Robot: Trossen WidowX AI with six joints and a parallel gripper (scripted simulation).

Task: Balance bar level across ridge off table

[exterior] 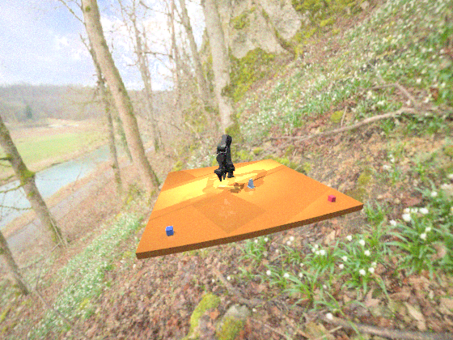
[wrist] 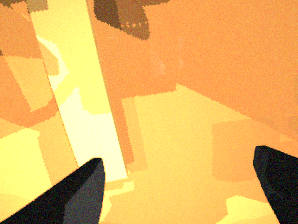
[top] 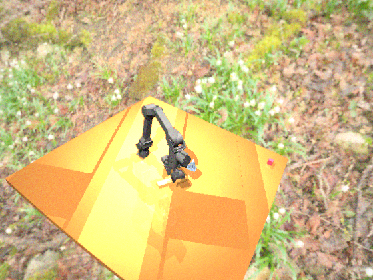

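The bar lies 20 mm behind my gripper tip, 50 mm to the left of it and 80 mm below it. Round my gripper tip: blue cube 440 mm ahead, 370 mm to the right, 70 mm below; then red cube 440 mm ahead, 630 mm to the left, 70 mm below.
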